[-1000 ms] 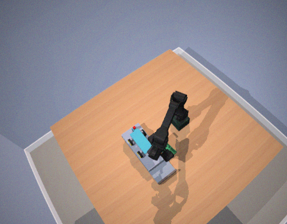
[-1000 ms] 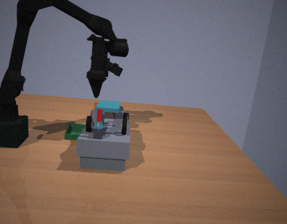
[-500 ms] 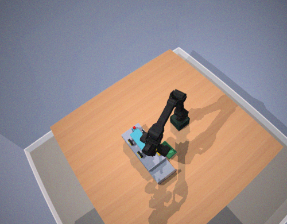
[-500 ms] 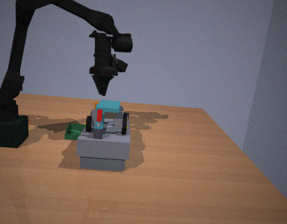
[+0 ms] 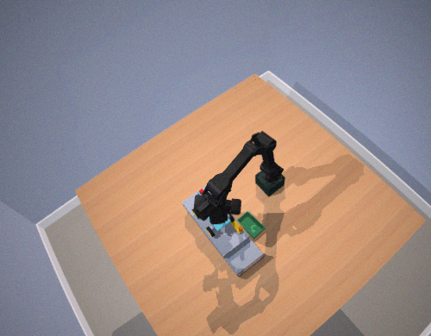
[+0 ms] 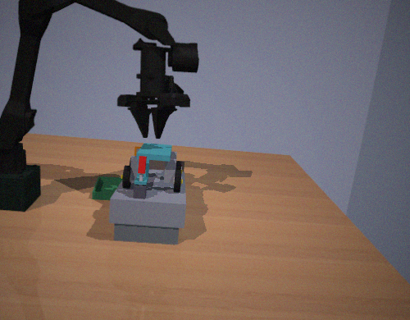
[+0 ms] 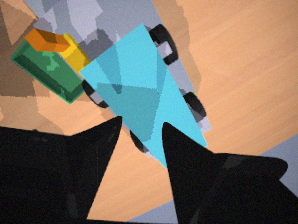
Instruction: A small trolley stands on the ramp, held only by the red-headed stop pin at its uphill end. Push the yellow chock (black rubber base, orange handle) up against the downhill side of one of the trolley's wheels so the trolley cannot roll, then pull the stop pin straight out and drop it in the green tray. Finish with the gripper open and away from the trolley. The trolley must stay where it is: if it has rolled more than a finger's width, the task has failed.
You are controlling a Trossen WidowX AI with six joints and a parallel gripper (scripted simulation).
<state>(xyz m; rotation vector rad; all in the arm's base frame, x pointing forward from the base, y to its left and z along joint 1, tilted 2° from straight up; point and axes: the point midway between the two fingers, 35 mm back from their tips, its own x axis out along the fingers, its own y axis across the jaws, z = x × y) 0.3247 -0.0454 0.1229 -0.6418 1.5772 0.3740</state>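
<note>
The red-headed stop pin lies 3 cm behind my gripper tip, 13 cm to the right of it and 5 cm below it. Round my gripper tip: yellow chock (2 cm behind, 9 cm to the left, 10 cm below); trolley (1 cm ahead, 3 cm to the right, 6 cm below); grey ramp (1 cm ahead, 2 cm to the right, 13 cm below).
</note>
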